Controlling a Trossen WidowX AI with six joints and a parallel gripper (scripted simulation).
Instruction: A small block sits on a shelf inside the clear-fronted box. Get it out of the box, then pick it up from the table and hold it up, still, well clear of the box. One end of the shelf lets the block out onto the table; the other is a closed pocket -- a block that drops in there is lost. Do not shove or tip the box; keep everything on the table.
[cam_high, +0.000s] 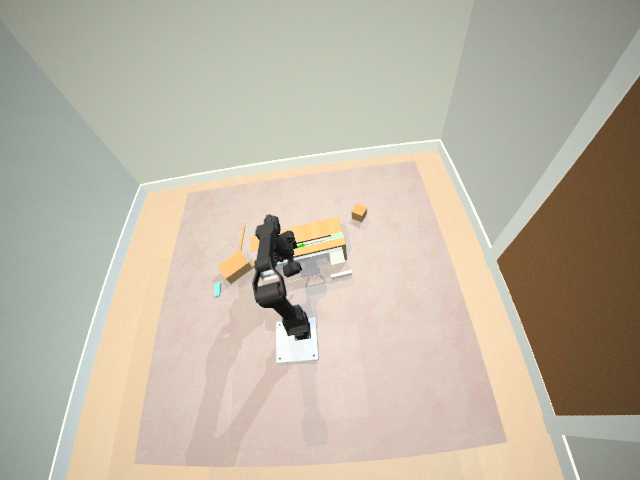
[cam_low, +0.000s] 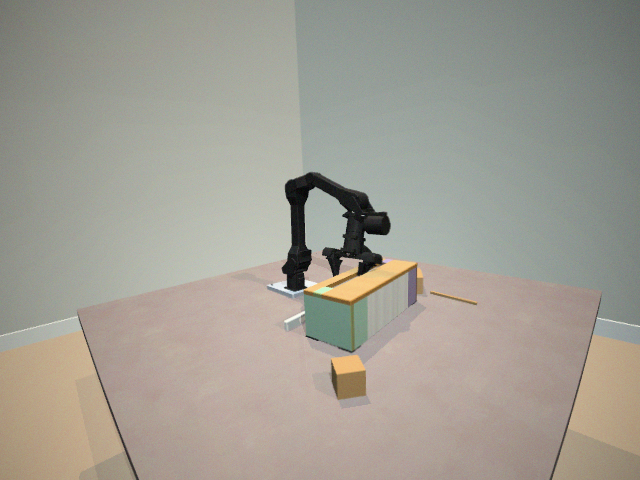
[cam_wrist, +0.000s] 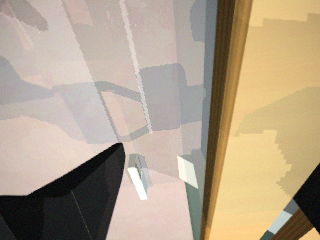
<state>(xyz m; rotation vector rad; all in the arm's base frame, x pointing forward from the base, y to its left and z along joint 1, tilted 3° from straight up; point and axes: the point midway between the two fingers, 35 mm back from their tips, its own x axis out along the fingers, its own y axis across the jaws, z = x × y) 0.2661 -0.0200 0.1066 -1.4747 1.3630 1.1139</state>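
Now: gripper tip 4 cm short of the box and 3 cm above it. The rest, counted from my gripper tip: green block (5 cm ahead, 2 cm to the right); then orange cube (24 cm ahead, 29 cm to the right, 6 cm below); then thin stick (22 cm ahead, 28 cm to the left, 8 cm below).
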